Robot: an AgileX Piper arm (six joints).
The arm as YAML. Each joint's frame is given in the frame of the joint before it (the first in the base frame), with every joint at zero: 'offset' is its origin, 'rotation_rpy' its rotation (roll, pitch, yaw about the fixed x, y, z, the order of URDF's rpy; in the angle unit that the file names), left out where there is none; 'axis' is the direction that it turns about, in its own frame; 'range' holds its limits. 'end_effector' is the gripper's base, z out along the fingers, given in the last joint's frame.
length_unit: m
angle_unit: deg
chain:
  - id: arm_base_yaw
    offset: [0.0, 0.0, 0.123]
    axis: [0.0, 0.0, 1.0]
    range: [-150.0, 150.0]
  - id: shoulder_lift
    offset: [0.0, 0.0, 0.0]
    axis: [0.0, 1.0, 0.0]
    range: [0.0, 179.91]
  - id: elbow
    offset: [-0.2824, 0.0, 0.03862]
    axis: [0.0, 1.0, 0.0]
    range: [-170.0, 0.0]
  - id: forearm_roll
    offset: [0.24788, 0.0, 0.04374]
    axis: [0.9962, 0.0, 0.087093]
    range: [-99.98, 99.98]
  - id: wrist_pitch
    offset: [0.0, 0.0, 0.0]
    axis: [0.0, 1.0, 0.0]
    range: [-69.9, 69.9]
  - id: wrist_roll
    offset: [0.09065, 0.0, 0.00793]
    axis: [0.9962, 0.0, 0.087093]
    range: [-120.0, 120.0]
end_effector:
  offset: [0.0, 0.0, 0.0]
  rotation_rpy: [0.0, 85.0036, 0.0]
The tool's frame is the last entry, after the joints.
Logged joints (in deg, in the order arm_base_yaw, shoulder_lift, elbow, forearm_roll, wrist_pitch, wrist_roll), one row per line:
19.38 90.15 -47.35 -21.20 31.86 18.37
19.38 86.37 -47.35 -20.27 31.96 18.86
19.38 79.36 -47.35 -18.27 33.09 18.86
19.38 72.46 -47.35 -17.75 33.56 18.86
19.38 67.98 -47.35 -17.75 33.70 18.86
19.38 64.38 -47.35 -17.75 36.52 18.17
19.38 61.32 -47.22 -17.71 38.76 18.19
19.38 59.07 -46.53 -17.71 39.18 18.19
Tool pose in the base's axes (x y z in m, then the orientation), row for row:
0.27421 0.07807 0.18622 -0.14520 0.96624 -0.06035 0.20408
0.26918 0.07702 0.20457 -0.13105 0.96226 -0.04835 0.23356
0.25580 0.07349 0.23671 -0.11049 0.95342 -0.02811 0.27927
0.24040 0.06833 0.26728 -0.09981 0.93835 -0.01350 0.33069
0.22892 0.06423 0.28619 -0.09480 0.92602 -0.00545 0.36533
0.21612 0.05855 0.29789 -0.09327 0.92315 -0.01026 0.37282
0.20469 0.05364 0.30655 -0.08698 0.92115 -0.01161 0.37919
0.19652 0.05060 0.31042 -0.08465 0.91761 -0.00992 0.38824
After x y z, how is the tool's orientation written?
As a quaternion, x y z w.
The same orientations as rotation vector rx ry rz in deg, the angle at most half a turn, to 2 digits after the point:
-23.20 154.42 -9.64
-20.62 151.40 -7.61
-16.98 146.52 -4.32
-14.95 140.57 -2.02
-13.97 136.43 -0.80
-13.69 135.52 -1.51
-12.73 134.82 -1.70
-12.34 133.73 -1.45

